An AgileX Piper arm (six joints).
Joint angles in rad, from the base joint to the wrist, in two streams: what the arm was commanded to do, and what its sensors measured. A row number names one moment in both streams.
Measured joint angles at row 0:
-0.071 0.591 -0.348 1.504 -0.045 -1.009
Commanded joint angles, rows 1 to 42:
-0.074 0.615 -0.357 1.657 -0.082 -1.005
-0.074 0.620 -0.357 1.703 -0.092 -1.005
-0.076 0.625 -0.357 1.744 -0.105 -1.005
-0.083 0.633 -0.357 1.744 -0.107 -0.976
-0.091 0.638 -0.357 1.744 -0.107 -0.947
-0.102 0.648 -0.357 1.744 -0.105 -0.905
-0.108 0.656 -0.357 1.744 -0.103 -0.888
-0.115 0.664 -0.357 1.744 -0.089 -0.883
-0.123 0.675 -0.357 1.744 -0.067 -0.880
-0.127 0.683 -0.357 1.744 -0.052 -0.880
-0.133 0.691 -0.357 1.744 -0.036 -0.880
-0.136 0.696 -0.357 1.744 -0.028 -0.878
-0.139 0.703 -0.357 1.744 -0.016 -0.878
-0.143 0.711 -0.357 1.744 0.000 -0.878
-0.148 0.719 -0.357 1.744 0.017 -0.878
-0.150 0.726 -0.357 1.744 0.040 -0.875
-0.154 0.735 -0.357 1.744 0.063 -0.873
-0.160 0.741 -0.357 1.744 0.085 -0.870
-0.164 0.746 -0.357 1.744 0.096 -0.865
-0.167 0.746 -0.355 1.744 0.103 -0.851
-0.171 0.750 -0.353 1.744 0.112 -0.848
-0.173 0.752 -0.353 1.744 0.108 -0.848
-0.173 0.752 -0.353 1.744 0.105 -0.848
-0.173 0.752 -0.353 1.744 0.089 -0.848
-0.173 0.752 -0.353 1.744 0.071 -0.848
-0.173 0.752 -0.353 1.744 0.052 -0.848
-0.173 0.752 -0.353 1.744 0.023 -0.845
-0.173 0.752 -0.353 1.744 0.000 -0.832
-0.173 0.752 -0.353 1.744 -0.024 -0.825
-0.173 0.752 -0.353 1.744 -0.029 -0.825
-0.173 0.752 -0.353 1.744 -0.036 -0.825
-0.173 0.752 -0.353 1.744 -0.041 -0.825
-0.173 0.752 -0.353 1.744 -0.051 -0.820
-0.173 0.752 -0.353 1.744 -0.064 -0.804
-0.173 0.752 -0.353 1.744 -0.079 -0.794
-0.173 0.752 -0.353 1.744 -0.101 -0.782
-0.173 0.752 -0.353 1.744 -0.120 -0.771
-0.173 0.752 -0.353 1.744 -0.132 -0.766
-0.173 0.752 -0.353 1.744 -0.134 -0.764
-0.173 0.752 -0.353 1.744 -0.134 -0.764
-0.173 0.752 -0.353 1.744 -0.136 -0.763
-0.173 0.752 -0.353 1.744 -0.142 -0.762
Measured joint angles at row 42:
-0.161 0.755 -0.344 1.750 0.000 -0.757
